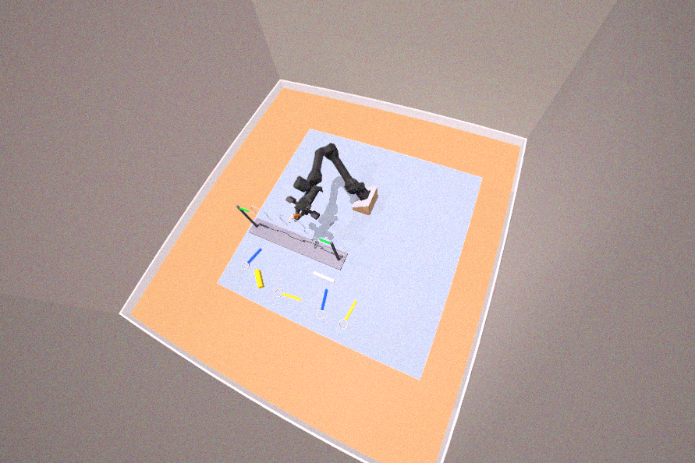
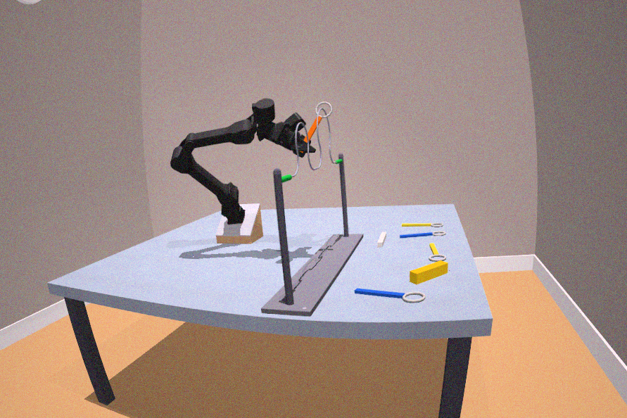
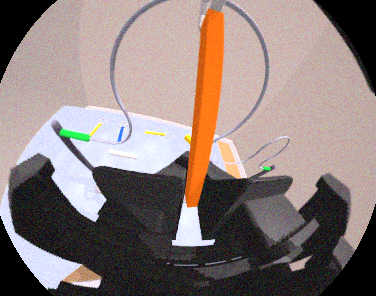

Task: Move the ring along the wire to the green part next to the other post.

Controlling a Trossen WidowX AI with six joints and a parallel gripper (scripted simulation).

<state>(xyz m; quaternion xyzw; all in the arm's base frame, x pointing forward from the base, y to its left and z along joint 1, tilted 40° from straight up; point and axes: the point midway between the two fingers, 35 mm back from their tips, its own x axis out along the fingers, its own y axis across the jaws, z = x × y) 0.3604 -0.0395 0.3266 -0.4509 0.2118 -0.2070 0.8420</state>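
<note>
My gripper tip is now 1 cm short of the ring with orange handle, 3 cm to the right of it and 9 cm below it. Round my gripper tip: yellow block (31 cm ahead, 20 cm to the right, 31 cm below); then ring with blue handle (22 cm ahead, 32 cm to the right, 32 cm below); then white bar (17 cm ahead, 17 cm to the left, 31 cm below).
</note>
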